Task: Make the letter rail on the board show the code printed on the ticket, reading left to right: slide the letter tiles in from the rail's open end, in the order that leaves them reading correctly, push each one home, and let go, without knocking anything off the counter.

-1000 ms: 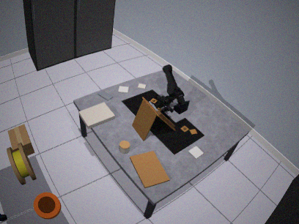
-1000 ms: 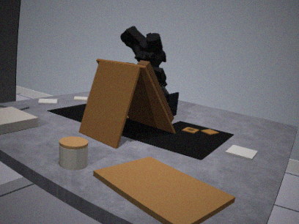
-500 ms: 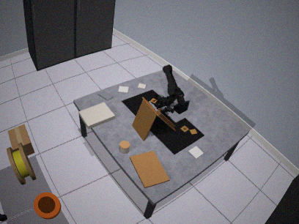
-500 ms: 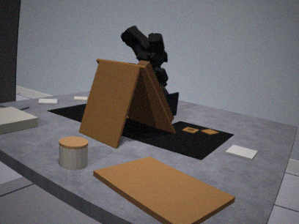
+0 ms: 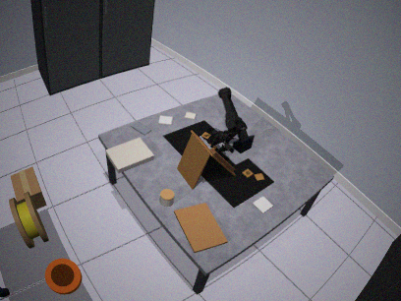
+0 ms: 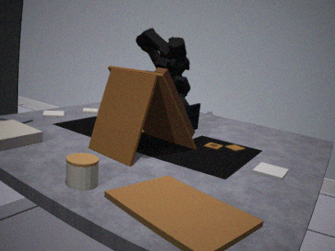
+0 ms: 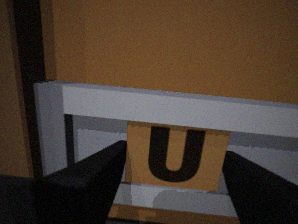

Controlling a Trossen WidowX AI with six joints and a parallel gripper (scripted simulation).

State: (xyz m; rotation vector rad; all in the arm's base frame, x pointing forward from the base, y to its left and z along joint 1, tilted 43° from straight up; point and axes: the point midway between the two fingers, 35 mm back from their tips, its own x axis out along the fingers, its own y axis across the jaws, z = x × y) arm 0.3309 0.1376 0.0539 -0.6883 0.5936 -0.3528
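My gripper tip is 8 cm above the white ticket, 6 cm past it and 1 cm to the left of it. Round my gripper tip: lidded jar (38 cm ahead, 14 cm below, 7 cm to the left); then flat orange panel (33 cm to the left, 33 cm ahead, 17 cm below); then black mat (18 cm below, 16 cm behind, 6 cm to the right).
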